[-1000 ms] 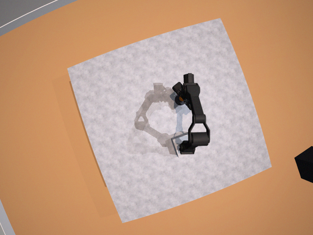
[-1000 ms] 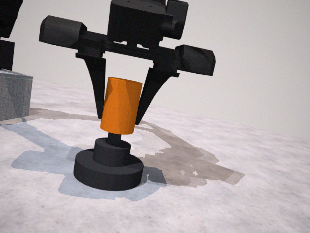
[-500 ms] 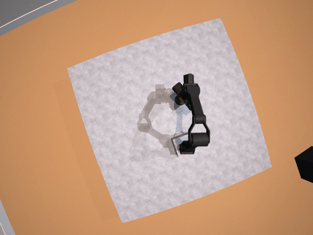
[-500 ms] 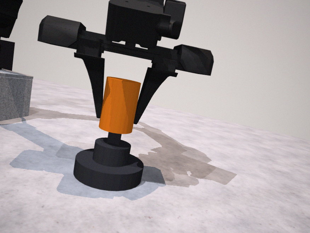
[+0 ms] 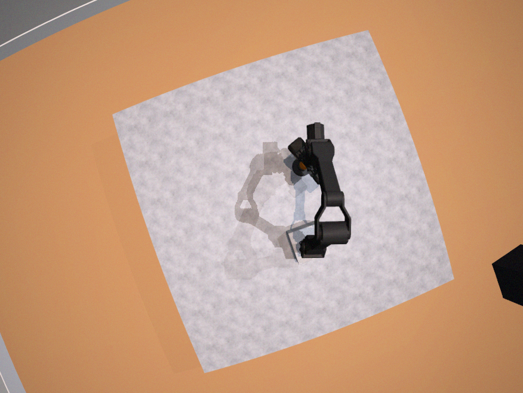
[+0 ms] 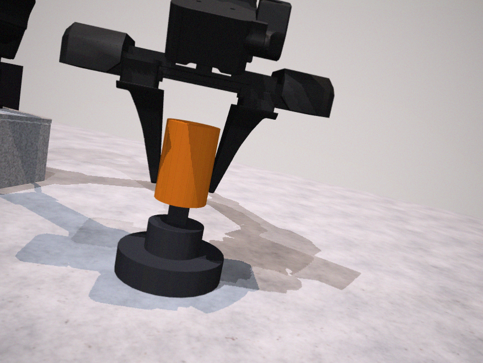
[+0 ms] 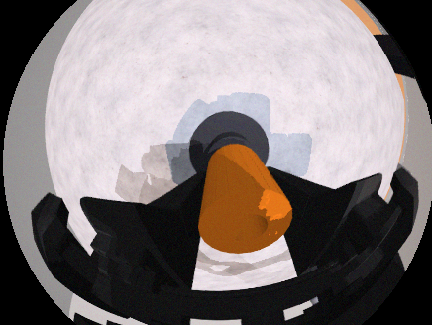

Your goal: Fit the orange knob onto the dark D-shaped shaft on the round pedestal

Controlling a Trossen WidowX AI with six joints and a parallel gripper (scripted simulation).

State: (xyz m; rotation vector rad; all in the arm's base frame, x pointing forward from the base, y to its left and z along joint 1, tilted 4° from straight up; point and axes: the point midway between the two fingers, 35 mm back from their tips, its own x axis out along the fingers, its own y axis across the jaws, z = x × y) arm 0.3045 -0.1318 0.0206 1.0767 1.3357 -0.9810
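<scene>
The orange knob lies 2 cm above my gripper tip. From my gripper tip the other things lie so: round pedestal (4 cm below).
</scene>
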